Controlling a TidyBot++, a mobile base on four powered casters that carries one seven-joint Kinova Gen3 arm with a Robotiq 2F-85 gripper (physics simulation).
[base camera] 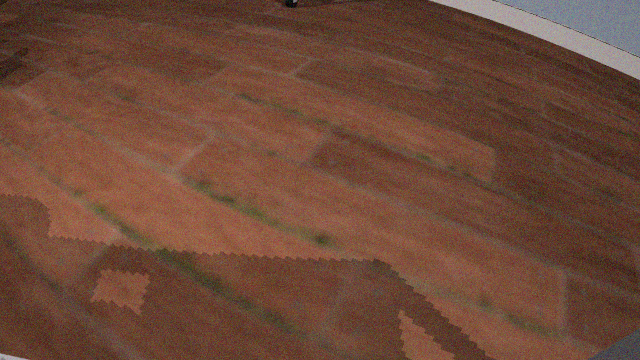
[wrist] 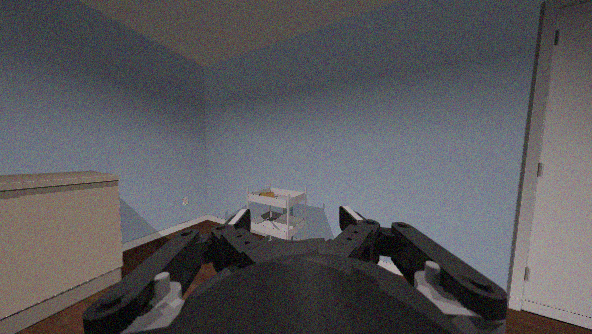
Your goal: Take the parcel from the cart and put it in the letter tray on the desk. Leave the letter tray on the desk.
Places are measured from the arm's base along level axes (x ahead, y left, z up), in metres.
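Pixels of known places: gripper, fingertip midpoint: [wrist: 295,217].
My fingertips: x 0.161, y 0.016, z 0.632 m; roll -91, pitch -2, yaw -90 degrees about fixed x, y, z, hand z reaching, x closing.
Observation:
Ahead of a thing's pixels: the offset from my fingertips to its top centre. "pt": to the spot under its first point.
A white two-tier cart [wrist: 288,215] stands far off near the room's corner, a little left of centre in the wrist view. A small orange-brown thing {1.422 m ahead, 0.244 m left, 0.315 m down} [wrist: 267,194], which looks like the parcel, lies on its top tier at the left. My gripper [wrist: 295,217] is open, with its two fingers spread wide and no object between them. It is far from the cart, which shows between the fingertips. The desk and the letter tray do not show in either view.
A beige cabinet or counter [wrist: 60,245] stands at the left in the wrist view. A white door [wrist: 562,165] is at the right. A small black caster {pt 1.101 m ahead, 0.026 m left, 1.006 m down} [base camera: 291,2] shows at the top of the base camera view, near the wall's white baseboard {pt 1.260 m ahead, 0.952 m right, 0.992 m down} [base camera: 530,25].

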